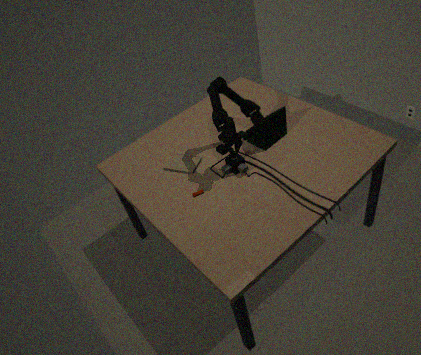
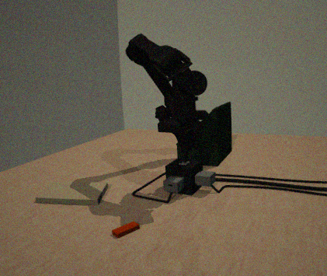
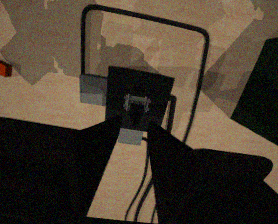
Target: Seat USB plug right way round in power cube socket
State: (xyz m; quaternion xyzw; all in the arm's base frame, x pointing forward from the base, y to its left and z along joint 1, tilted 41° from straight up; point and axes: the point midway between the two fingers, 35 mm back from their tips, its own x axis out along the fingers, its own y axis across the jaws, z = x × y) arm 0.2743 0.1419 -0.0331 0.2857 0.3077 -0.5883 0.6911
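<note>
Now: the USB plug 10 mm to the right of my gripper tip and 10 mm below it. The rest, counted from my gripper tip: orange block (270 mm ahead, 10 mm to the left, 100 mm below).
</note>
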